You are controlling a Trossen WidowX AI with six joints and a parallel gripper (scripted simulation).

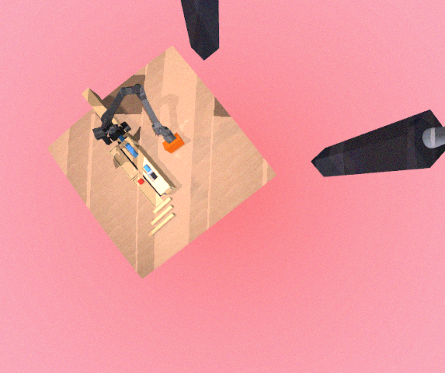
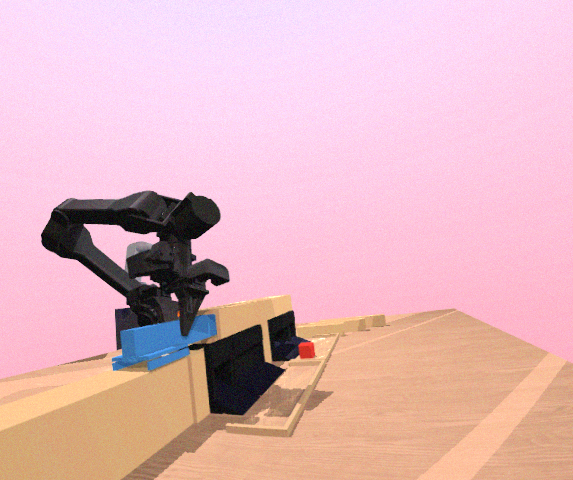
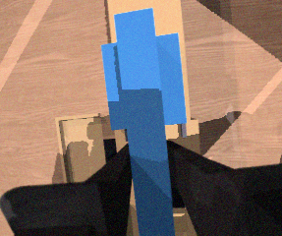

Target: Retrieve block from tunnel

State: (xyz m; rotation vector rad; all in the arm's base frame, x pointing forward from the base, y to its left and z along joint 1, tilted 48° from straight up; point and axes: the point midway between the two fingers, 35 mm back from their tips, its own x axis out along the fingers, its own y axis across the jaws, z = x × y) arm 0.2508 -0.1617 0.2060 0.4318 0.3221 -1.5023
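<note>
Now: the tan covered tunnel 5 cm to the left of my gripper tip, 5 cm below it and 2 cm ahead of it. From my gripper tip the other things lie so: red block (31 cm to the left, 13 cm ahead, 10 cm below).
</note>
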